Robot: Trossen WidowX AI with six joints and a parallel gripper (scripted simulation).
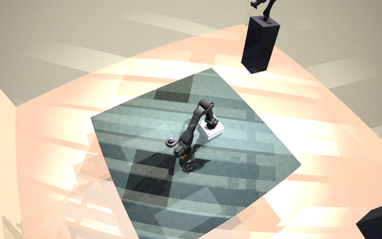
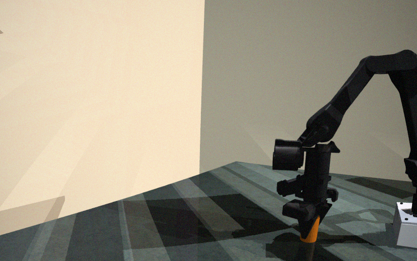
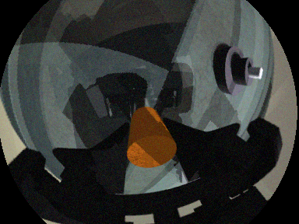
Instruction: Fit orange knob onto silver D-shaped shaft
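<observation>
My gripper tip is now 30 mm below the orange knob. Round my gripper tip: dark round pedestal: 60 mm ahead, 170 mm to the right, 20 mm above.
</observation>
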